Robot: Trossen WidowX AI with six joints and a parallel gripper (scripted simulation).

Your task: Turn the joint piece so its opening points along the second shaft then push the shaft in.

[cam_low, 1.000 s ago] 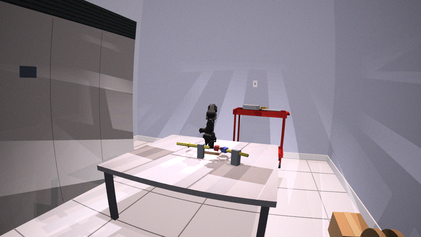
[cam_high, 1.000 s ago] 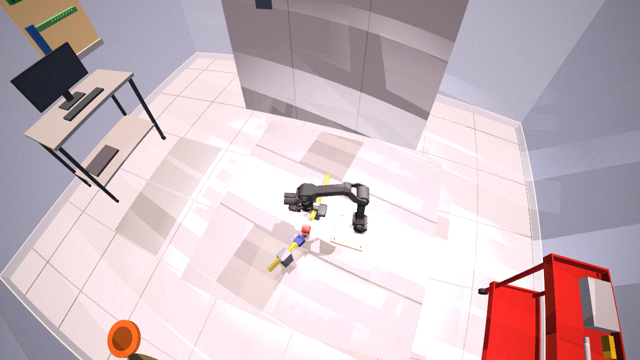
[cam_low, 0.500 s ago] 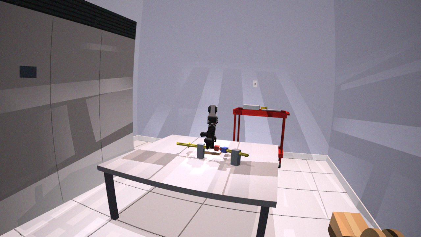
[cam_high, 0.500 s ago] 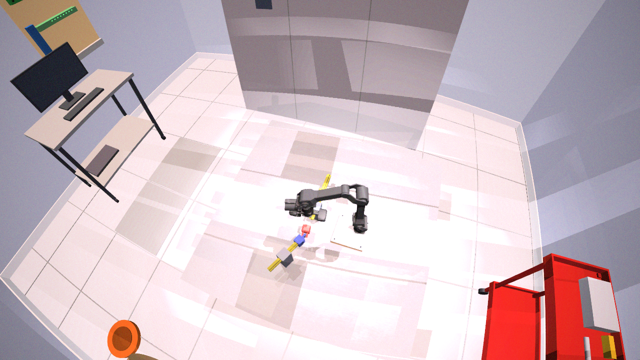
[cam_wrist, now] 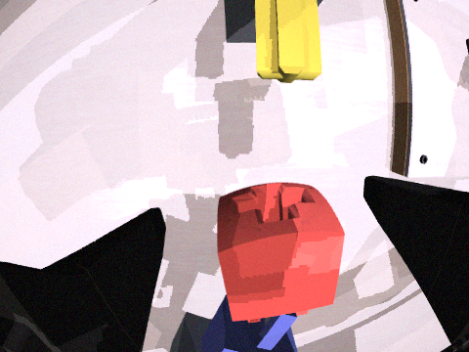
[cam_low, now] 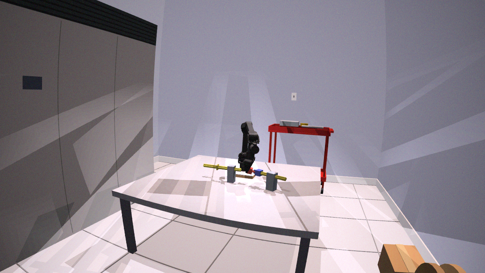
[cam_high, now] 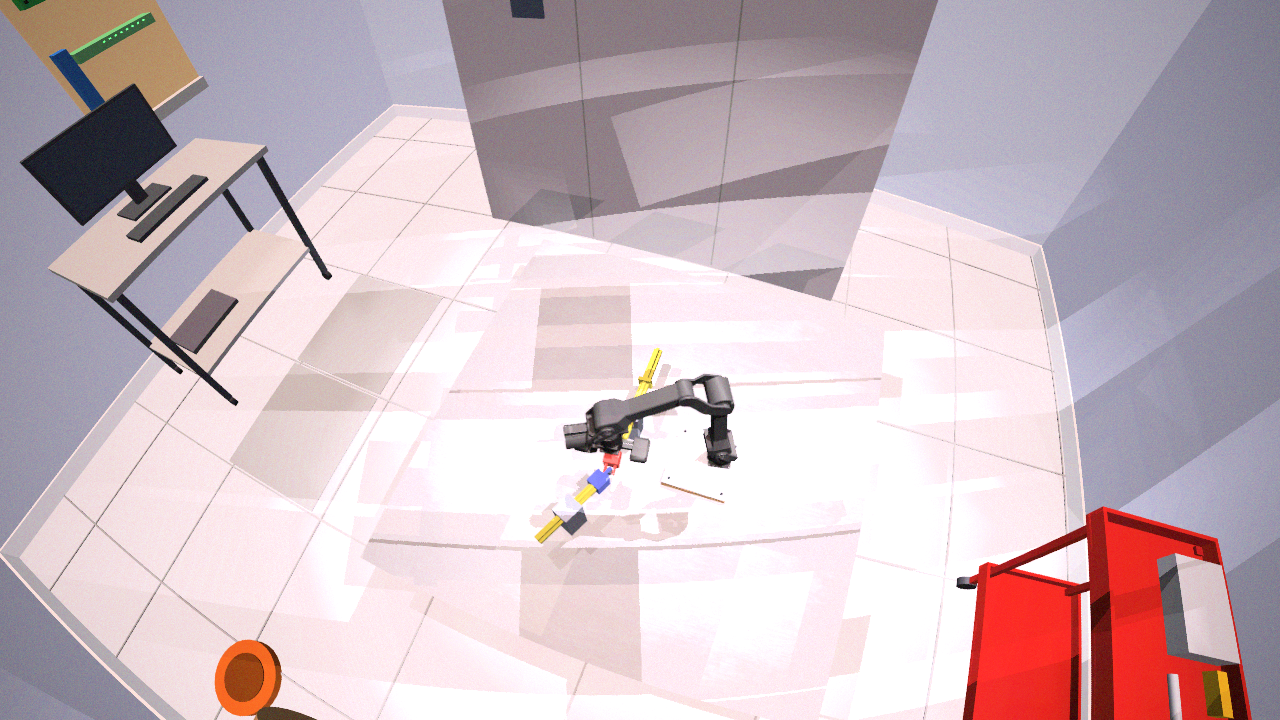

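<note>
The red square joint piece lies 20 mm to the left of my gripper tip and 10 mm above it.
</note>
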